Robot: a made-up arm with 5 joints.
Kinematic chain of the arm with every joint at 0, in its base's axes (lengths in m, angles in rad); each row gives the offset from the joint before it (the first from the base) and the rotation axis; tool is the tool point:
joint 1: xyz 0 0 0.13 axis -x
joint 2: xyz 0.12 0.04 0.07 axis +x
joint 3: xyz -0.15 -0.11 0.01 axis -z
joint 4: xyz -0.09 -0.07 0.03 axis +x
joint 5: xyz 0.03 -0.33 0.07 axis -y
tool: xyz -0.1 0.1 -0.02
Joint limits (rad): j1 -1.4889..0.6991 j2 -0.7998..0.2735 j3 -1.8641..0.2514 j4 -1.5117..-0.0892 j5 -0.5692..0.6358
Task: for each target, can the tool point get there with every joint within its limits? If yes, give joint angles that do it. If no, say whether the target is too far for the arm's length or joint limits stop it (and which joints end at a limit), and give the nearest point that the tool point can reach.
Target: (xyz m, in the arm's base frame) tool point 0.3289 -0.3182 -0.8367
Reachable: no: too far | nearest point 0.0969 -0.1740 -0.2567 | short by 0.641 m
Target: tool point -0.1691 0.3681 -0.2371
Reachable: no: joint limits stop it (at a limit: joint 1, joint 2, joint 4, joint 5) | nearest point -0.1426 -0.0413 -0.2432 | short by 0.410 m
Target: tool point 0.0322 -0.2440 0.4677
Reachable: yes | joints 0.0134 0.0079 -1.2577 -1.2959 0.3194
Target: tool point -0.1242 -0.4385 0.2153
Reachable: yes | joints -0.7734 -0.2298 -0.2547 -0.7884 0.2317
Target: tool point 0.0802 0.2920 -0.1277
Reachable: no: joint limits stop it (at a limit: joint 1, joint 2, joint 4, joint 5) | nearest point 0.0989 -0.0426 -0.2368 | short by 0.352 m
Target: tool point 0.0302 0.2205 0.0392
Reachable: no: joint limits stop it (at a limit: joint 1, joint 2, joint 3, joint 4, joint 5) | nearest point -0.1743 0.3474 0.2264 | short by 0.305 m
